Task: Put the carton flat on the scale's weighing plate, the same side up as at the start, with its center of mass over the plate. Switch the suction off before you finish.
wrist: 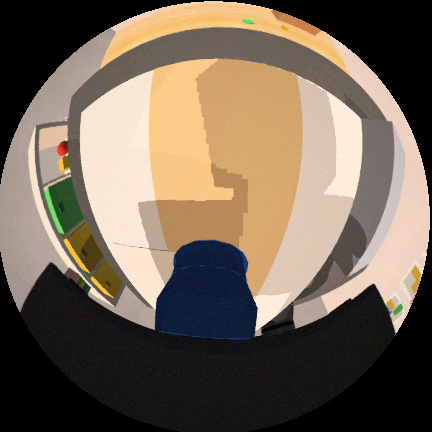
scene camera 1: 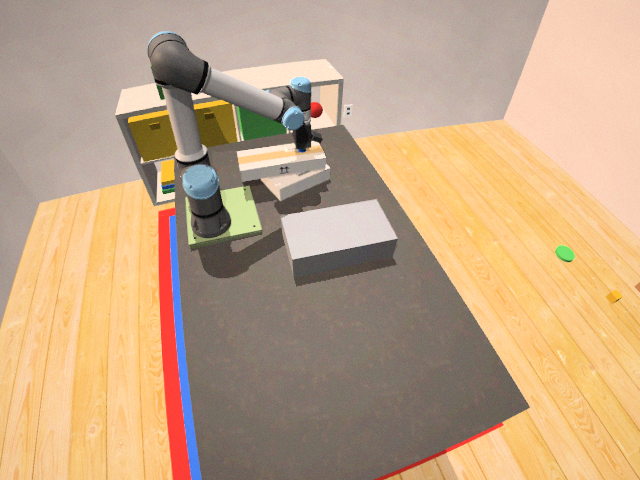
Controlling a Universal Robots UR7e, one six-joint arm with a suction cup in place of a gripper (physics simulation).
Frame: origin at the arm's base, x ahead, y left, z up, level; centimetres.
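Seen in the pictures: hand, its tool point: (wrist: 211, 250) (scene camera 1: 302, 152); arm's base, origin of its link: (scene camera 1: 211, 223).
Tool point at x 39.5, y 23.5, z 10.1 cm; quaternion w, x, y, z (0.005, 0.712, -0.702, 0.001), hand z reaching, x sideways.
Offsets run from my tool point to a thing's top centre. Level surfaces: height alone.
The carton @[dx -9.0, dy -1.0, dz +1.4 cm] (scene camera 1: 281, 164) (wrist: 115, 165), white with a tan tape strip along its top and an up-arrow mark on its side, lies level at the table's back. It is over a pale low block @[dx -3.5, dy -1.6, dz -4.3 cm] (scene camera 1: 305, 184), which looks like the scale and is turned at an angle beneath it. The carton's left end juts out past this block. The carton hides most of the block's top, and I cannot tell whether a thin gap is between them. My gripper's blue suction cup (scene camera 1: 301, 149) (wrist: 211, 252) is on the carton's top, toward its right end in the scene view, and holds it.
A large grey box @[dx +4.8, dy -41.6, dz -2.6 cm] (scene camera 1: 338, 232) (wrist: 377, 175) stands on the dark table @[dz -12.4 cm] (scene camera 1: 336, 335) in front of the pale block. The arm's green base plate (scene camera 1: 240, 211) is to the left. A shelf unit (scene camera 1: 330, 77) with yellow and green bins stands behind the table.
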